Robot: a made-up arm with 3 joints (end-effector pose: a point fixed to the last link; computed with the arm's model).
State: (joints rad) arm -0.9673 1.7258 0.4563
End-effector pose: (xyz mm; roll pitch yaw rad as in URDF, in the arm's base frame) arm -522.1 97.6 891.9 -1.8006 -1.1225 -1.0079
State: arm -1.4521 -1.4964 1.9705
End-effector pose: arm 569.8 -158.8 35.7 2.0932 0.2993 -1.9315
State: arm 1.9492 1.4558 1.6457
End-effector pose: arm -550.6 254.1 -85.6 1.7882 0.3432 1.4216
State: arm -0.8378 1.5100 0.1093
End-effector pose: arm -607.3 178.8 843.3 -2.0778 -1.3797 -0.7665
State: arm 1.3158 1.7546 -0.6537
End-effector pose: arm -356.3 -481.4 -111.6 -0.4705 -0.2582 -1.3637
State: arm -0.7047 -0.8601 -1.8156
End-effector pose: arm 481.7 753.8 230.6 1.2810 -1.0619 -0.2606
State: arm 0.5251 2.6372 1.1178
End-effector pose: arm 109.5 -524.8 38.9 -0.5712 0.4893 -0.1794
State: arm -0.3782 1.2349 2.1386
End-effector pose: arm -644.6 298.4 247.1 -0.8431 1.0004 -1.9089
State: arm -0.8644 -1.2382 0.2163
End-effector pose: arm 498.2 601.5 -216.1 -0.5830 0.4019 1.8435
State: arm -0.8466 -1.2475 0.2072
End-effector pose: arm 504.5 610.6 -201.9 -0.6004 0.3817 1.8325
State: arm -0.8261 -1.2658 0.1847
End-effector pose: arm 516.8 620.3 -181.1 -0.6276 0.3498 1.8102
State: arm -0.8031 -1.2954 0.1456
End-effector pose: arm 536.3 629.6 -151.8 -0.6653 0.3030 1.7753
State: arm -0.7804 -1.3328 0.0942
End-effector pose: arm 560.3 636.4 -117.0 -0.7080 0.2455 1.7342
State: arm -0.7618 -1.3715 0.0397
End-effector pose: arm 584.3 639.4 -82.2 -0.7480 0.1870 1.6949
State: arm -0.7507 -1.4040 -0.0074
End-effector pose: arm 603.8 638.5 -54.4 -0.7789 0.1394 1.6640
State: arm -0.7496 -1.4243 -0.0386
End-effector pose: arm 615.9 634.9 -39.9 -0.7962 0.1128 1.6447
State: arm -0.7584 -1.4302 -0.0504
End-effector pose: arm 619.7 630.1 -40.6 -0.7990 0.1109 1.6374
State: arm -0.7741 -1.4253 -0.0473
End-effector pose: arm 617.5 624.5 -52.6 -0.7910 0.1276 1.6388
